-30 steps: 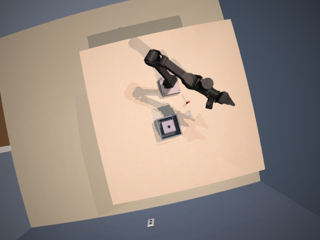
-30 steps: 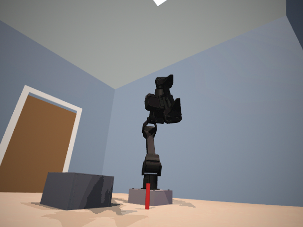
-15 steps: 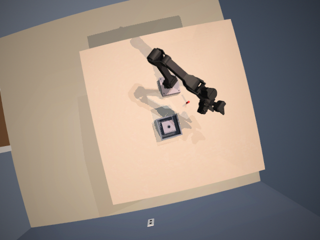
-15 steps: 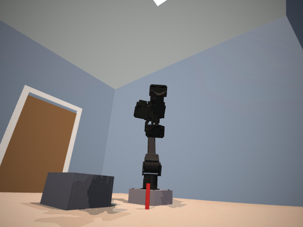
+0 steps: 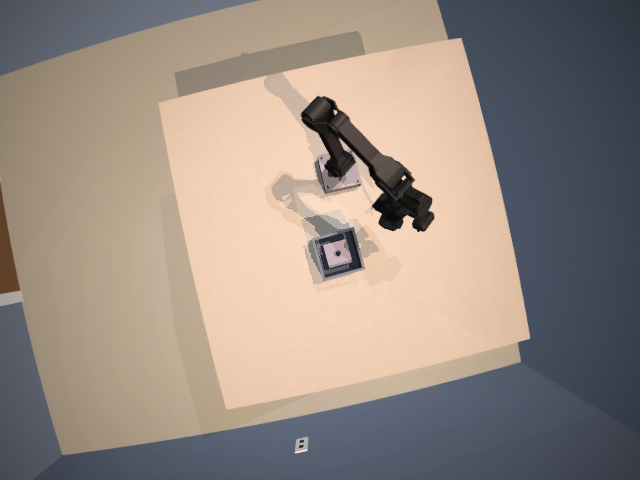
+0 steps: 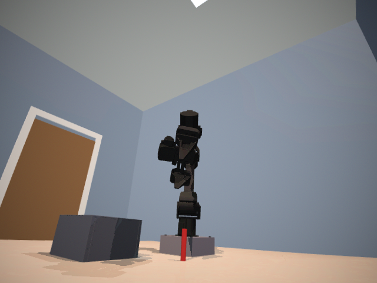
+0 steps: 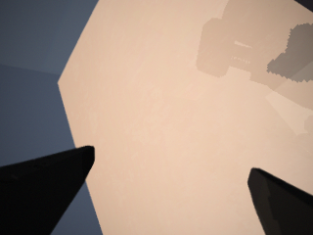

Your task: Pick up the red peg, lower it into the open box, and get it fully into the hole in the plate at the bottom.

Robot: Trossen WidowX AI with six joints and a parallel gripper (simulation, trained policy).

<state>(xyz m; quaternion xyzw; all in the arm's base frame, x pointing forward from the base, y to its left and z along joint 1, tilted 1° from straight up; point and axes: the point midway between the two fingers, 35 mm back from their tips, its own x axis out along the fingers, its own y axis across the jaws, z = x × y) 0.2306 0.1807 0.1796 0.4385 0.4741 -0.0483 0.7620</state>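
Now: gripper tip 170 mm above the red peg, 100 mm past it and 60 mm to the left of it. Round my gripper tip: pale plate 230 mm to the right, 160 mm below, 70 mm ahead; then dark grey box 230 mm to the right, 180 mm below, 70 mm ahead.
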